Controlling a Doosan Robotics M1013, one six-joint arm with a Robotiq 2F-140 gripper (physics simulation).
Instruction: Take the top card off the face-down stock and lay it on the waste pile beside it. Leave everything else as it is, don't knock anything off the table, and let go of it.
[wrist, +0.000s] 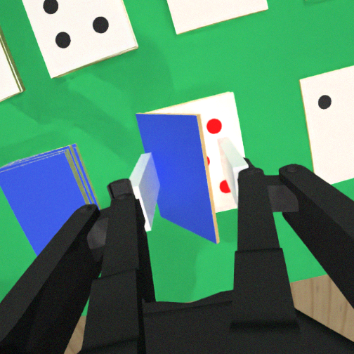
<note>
In view: the gripper (187, 162) and a green mat (260, 58).
</note>
